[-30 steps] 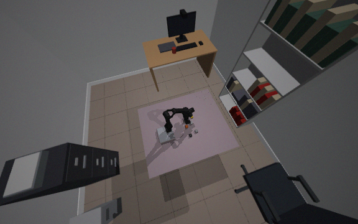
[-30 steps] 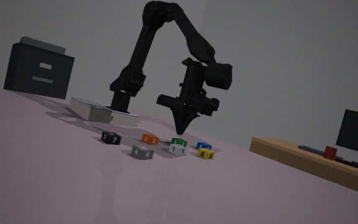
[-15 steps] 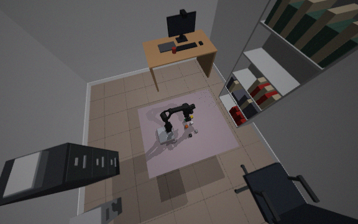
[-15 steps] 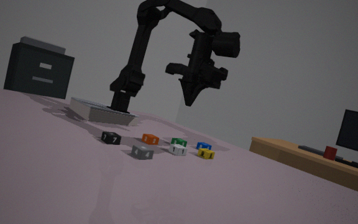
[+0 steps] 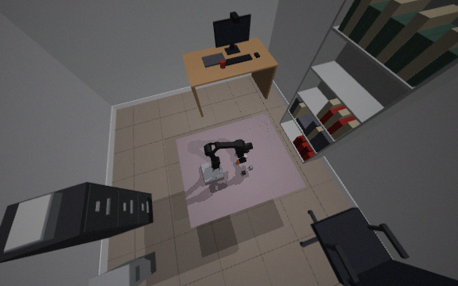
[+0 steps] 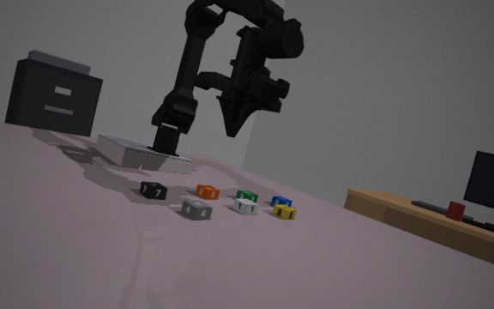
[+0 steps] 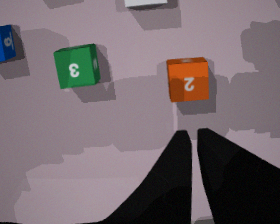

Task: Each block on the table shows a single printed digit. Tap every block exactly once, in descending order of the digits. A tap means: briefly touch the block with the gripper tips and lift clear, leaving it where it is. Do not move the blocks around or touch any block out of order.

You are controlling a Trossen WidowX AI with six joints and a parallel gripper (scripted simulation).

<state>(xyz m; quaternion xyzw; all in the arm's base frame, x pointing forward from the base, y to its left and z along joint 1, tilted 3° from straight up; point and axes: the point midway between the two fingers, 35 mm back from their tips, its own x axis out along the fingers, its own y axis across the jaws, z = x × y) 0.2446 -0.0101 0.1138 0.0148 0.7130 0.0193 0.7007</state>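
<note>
The orange block lies 11 cm below my gripper tip, 1 cm to the right of it and 1 cm behind it. Also, from my gripper tip: black 7 block (14 cm to the right, 11 cm below); green block (11 cm below, 8 cm to the left, 1 cm ahead); white 1 block (11 cm below, 7 cm ahead, 2 cm to the left).
</note>
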